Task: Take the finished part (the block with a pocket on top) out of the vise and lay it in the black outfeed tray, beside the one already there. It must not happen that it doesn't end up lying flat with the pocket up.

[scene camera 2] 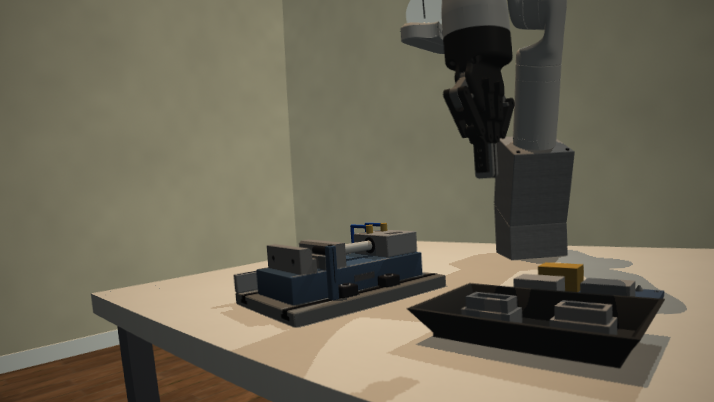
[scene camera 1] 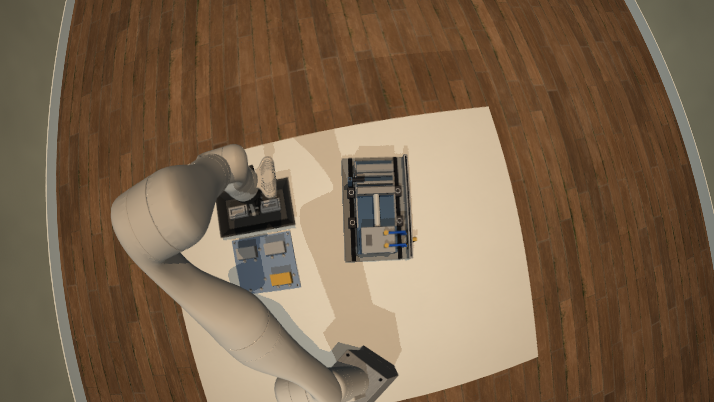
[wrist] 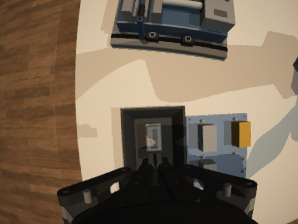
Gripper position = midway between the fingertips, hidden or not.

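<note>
Gripper (scene camera 2: pixel 487 178) (wrist: pixel 155 161). Yellow block (scene camera 2: pixel 574 273). Blue vise (scene camera 1: pixel 365 217).
</note>
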